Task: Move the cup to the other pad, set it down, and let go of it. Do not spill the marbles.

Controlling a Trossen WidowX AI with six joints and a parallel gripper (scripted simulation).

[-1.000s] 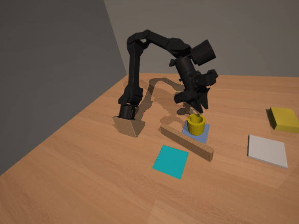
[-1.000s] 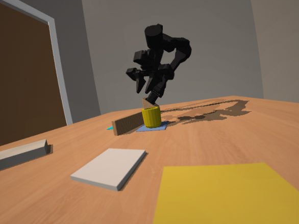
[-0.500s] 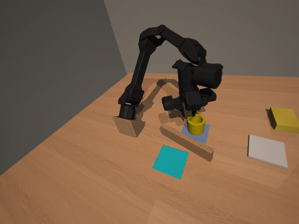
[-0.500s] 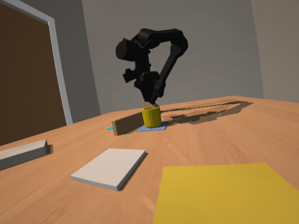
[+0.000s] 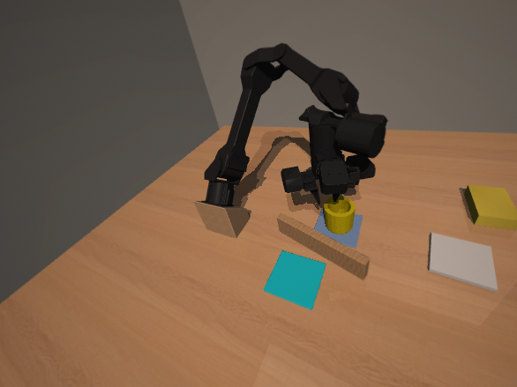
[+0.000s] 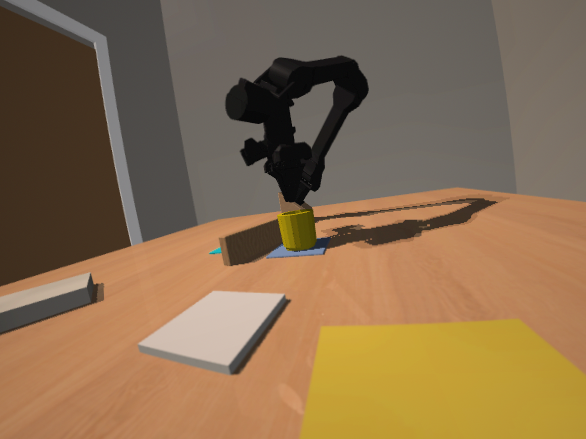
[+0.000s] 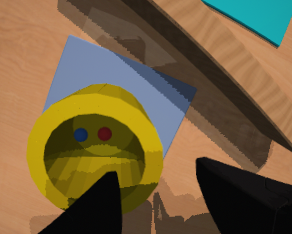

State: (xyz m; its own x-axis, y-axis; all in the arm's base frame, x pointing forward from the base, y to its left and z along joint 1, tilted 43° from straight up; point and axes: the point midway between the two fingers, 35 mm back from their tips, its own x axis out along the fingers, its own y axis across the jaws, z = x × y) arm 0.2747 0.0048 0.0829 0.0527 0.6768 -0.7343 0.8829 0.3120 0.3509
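Now: the yellow cup 60 mm below my gripper tip, 20 mm ahead of it and 10 mm to the left of it. The rest, counted from my gripper tip: wooden bar: 70 mm to the right, 70 mm below, 10 mm behind; red marble: 80 mm below, 20 mm to the left, 20 mm ahead; blue marble: 80 mm below, 40 mm ahead, 20 mm to the left.
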